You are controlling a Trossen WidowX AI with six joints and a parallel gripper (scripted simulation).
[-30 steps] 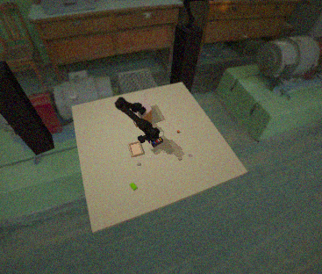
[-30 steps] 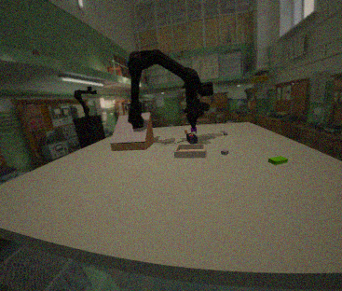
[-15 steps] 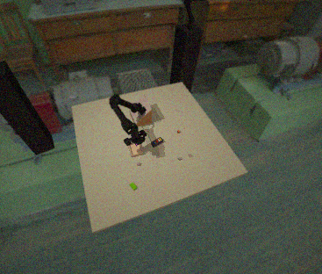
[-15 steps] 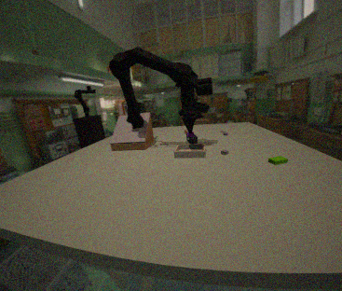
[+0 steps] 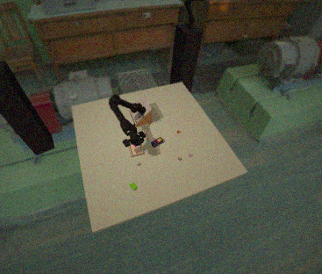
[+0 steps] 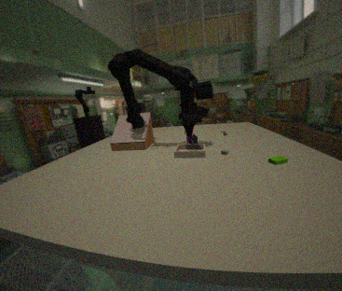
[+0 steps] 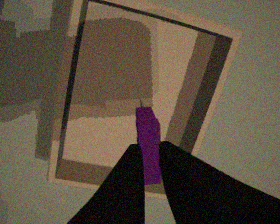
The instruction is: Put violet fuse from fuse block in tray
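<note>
Now: the violet fuse 10 mm below my gripper tip. Round my gripper tip: red fuse (200 mm to the left, 50 mm below, 20 mm ahead); then tray (80 mm below); then blue fuse (170 mm to the left, 50 mm below, 30 mm ahead).
</note>
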